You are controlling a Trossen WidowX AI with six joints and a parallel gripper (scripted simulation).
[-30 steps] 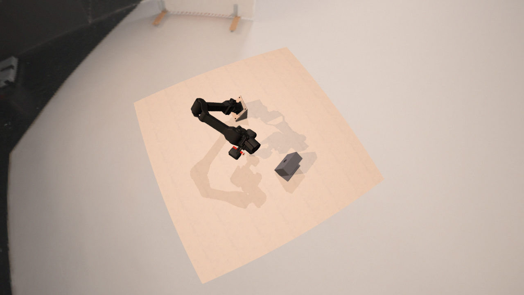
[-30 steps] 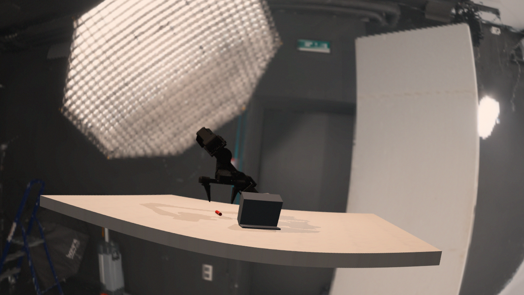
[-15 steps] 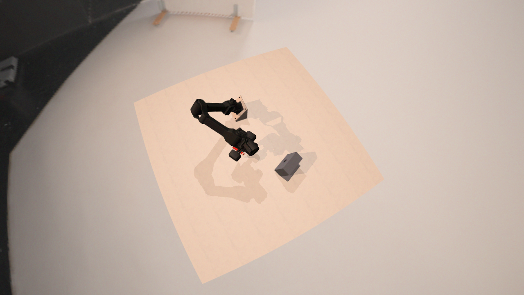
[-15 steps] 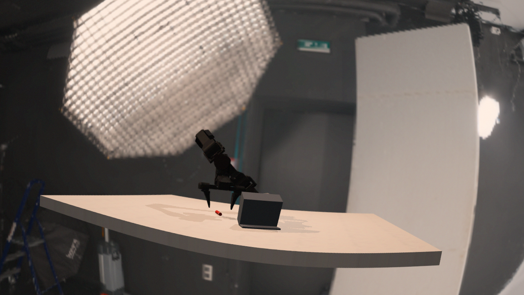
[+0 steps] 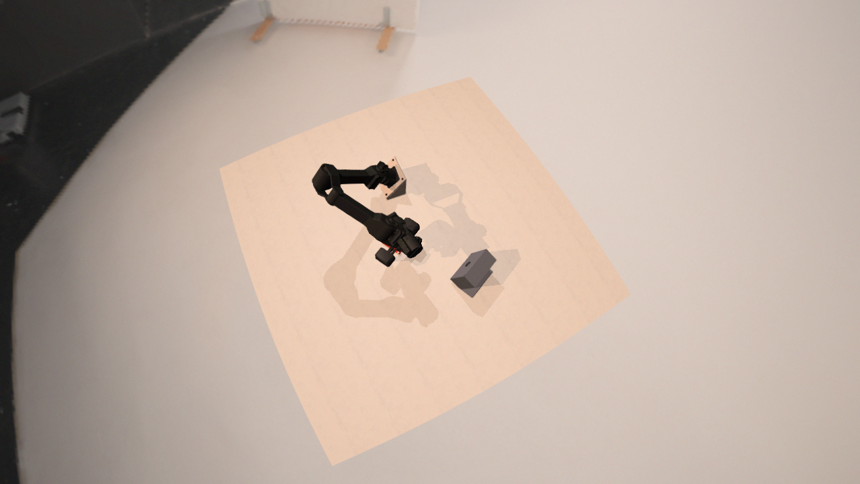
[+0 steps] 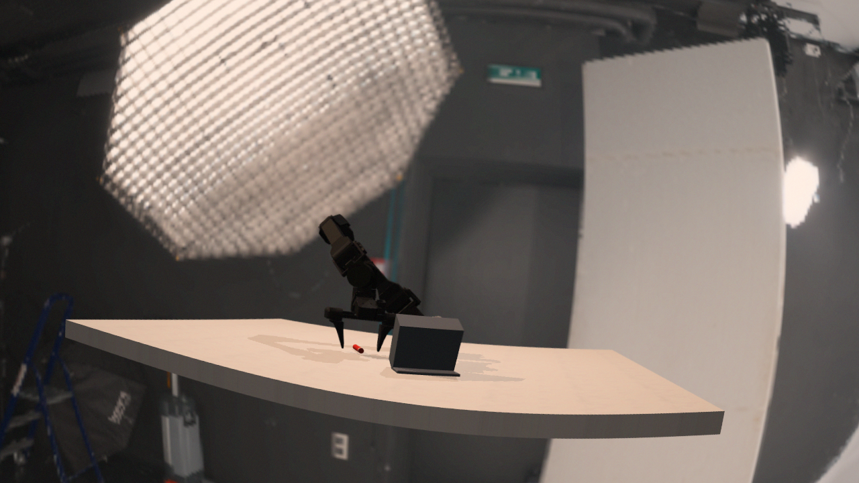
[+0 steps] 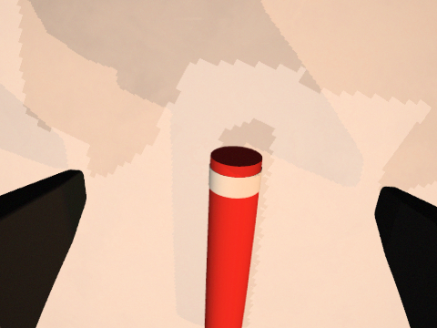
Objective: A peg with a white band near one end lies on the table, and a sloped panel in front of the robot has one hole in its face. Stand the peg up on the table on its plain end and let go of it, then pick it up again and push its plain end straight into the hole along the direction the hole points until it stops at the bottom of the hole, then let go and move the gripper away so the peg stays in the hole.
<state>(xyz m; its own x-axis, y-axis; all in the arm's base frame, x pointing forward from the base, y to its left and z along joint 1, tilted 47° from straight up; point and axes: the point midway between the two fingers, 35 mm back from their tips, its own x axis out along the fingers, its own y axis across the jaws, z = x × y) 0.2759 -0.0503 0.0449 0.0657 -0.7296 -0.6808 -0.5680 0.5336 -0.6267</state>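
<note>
Now: gripper tip 1 cm past the red peg and 1 cm to the left of it. The rest, counted from my gripper tip: dark grey sloped panel 17 cm ahead, 22 cm to the left, 5 cm above.
</note>
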